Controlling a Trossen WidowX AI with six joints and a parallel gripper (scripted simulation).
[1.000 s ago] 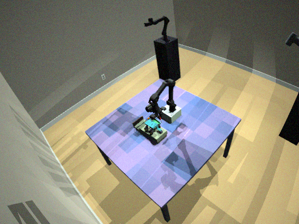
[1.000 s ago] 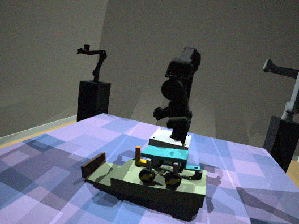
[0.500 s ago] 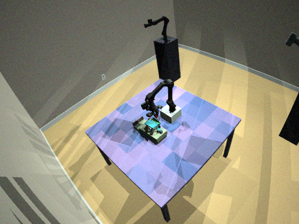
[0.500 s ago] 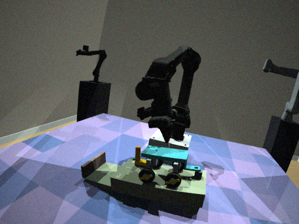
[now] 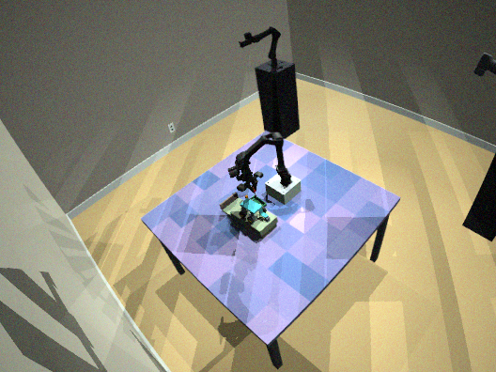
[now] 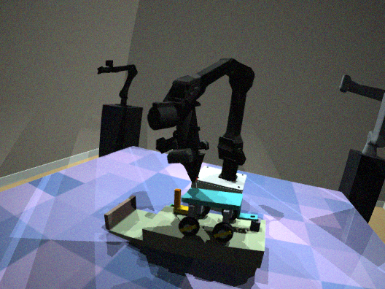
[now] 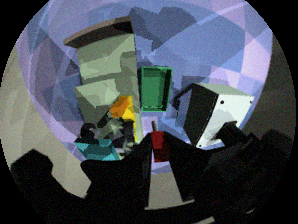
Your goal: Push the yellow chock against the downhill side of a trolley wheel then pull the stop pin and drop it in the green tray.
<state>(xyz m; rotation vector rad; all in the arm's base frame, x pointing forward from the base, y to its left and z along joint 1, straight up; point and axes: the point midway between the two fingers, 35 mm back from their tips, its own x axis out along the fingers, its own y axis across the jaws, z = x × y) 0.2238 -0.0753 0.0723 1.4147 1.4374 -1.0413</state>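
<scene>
My gripper tip is now 5 cm short of the yellow chock and 6 cm above it. From my gripper tip the other things lie so: trolley: 10 cm ahead, 8 cm to the left, 3 cm below; pale green ramp: 10 cm ahead, 8 cm to the left, 9 cm below; red-headed stop pin: right at my gripper tip.
</scene>
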